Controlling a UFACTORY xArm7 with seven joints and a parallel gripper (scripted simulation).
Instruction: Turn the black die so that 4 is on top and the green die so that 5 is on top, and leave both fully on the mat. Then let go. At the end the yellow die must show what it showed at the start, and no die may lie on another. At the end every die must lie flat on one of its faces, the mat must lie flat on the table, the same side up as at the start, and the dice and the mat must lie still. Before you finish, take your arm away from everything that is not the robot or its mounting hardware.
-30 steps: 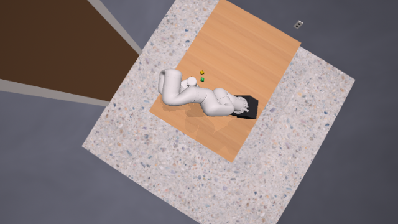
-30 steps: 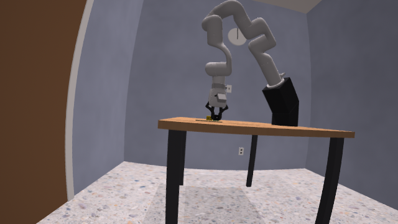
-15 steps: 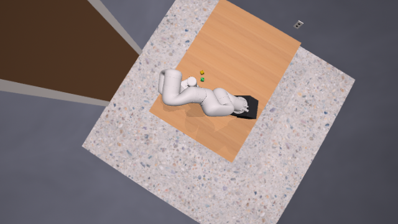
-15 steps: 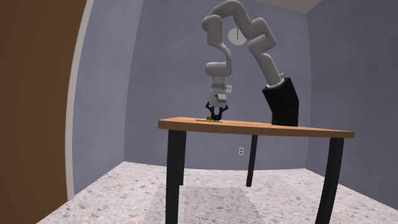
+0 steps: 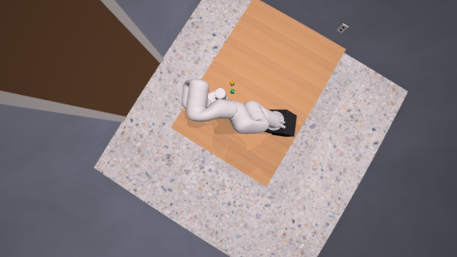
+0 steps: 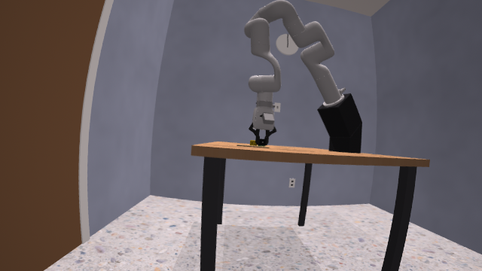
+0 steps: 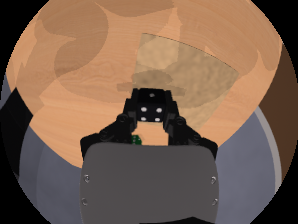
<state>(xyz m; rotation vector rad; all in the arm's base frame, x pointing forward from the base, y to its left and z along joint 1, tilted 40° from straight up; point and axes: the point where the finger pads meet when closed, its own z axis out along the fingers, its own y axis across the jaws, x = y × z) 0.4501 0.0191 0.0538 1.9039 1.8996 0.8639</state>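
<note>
The black die lies 1 cm below my hand. The rest, counted from my hand: yellow die (2 cm ahead, 18 cm to the right, 2 cm below); tan mat (4 cm ahead, 3 cm below); green die (2 cm behind, 12 cm to the right, 2 cm below).
</note>
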